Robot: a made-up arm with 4 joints.
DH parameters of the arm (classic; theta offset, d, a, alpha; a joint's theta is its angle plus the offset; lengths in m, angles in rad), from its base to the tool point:
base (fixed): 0 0.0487 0 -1.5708
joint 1: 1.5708 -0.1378 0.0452 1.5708
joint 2: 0 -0.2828 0.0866 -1.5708
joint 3: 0 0.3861 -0.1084 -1.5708
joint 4: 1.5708 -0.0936 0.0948 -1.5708
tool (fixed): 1.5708 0.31 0 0
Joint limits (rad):
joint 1: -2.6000..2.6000
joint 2: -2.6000..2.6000
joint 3: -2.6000..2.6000
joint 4: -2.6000..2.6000
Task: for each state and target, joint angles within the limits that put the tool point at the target. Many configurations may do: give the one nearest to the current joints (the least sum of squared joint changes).
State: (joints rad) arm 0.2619 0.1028 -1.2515 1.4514
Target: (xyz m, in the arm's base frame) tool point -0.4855 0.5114 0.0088
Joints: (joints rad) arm -0.1610 -0.1538 -0.9283 1.1425
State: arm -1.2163 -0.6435 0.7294 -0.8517
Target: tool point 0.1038 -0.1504 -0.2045
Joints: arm -1.1676 -0.5626 0.8830 -1.4854
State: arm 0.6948 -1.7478 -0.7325 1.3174
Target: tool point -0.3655 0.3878 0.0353
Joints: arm 0.8176 -1.0605 -0.1189 0.5202
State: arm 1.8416 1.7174 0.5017 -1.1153
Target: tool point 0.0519 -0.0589 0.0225
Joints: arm 1.9471 1.5239 1.1964 -0.7423
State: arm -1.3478 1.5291 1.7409 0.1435
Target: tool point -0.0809 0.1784 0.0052
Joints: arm -1.5557 1.5384 2.0392 -0.5863
